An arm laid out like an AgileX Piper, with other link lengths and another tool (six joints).
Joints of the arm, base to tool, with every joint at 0 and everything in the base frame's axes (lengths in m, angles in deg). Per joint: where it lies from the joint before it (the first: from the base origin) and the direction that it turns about. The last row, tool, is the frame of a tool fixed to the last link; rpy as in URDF.
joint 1: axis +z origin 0 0 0.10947
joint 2: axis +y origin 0 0 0
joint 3: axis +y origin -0.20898 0 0.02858
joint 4: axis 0.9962 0 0.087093 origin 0.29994 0 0.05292
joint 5: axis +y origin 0 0 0
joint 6: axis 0.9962 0 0.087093 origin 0.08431 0 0.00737
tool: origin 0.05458 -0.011 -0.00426 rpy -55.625 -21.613 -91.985
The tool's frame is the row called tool.
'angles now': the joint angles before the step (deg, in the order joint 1, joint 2, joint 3, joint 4, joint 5, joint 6). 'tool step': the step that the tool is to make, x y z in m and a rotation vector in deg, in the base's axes. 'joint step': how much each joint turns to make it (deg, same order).
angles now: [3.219 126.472 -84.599 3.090 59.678 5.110]
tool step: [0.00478 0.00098 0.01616 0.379 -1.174 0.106]
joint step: [0.001 -1.892 -0.710 0.299 1.421 -0.215]
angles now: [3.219 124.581 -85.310 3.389 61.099 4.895]
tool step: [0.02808 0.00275 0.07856 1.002 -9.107 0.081]
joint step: [0.000 -7.223 -5.832 0.422 3.916 -0.059]
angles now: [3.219 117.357 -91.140 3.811 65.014 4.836]
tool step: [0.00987 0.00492 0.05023 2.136 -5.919 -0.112]
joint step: [0.000 -4.340 -3.529 1.874 1.868 -0.300]
